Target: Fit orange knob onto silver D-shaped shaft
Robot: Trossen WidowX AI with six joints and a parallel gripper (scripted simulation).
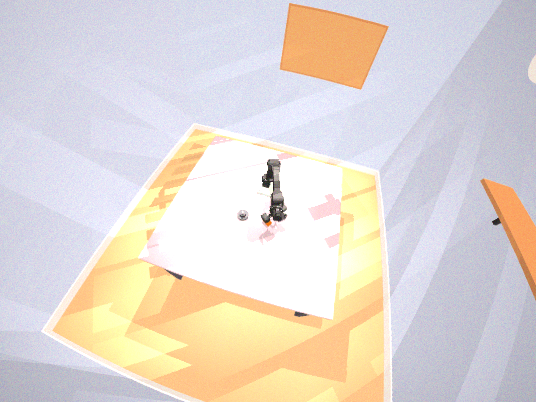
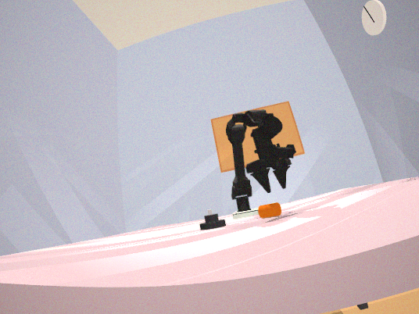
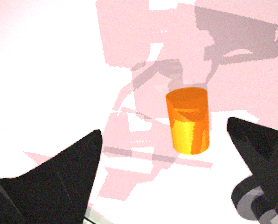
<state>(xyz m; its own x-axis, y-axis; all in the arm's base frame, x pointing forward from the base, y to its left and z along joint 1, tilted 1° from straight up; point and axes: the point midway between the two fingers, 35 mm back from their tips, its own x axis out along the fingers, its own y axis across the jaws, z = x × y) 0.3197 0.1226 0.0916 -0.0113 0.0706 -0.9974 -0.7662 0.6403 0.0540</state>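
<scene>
Right now my gripper tip is 20 mm short of the orange knob, 30 mm to the left of it and 60 mm above it. Also, from my gripper tip: round pedestal 220 mm to the right, 50 mm below.
</scene>
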